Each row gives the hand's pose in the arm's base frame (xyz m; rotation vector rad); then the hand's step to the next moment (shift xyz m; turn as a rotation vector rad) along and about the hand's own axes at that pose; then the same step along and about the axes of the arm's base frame.
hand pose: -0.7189 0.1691 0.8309 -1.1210 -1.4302 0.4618
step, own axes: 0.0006 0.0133 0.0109 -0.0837 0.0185 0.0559
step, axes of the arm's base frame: -0.0052 0.0101 -0.0129 -0.0586 -0.0426 -0.0723
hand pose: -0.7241 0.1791 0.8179 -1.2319 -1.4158 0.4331
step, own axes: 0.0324 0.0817 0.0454 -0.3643 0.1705 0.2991
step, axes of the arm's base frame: 0.0011 0.0756 -0.0638 -0.2662 -0.1301 -0.4043
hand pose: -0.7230 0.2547 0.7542 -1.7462 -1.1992 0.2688
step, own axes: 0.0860 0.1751 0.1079 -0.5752 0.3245 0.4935
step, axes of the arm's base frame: 0.0788 0.1237 -0.1679 -0.4006 -0.1958 -0.6935
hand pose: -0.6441 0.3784 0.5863 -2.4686 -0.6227 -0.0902
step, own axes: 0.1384 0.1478 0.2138 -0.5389 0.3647 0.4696
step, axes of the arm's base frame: 0.1741 0.0702 -0.2269 -0.3484 -0.2230 -0.6876
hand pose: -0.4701 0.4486 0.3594 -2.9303 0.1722 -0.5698
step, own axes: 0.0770 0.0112 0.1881 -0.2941 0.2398 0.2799
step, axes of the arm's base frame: 0.1415 0.0019 -0.1463 -0.1846 -0.1587 -0.4038
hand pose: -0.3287 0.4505 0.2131 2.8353 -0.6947 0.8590
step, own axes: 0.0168 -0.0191 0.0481 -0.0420 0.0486 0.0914
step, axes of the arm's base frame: 0.0452 -0.0002 -0.0303 -0.0070 -0.0468 -0.1012
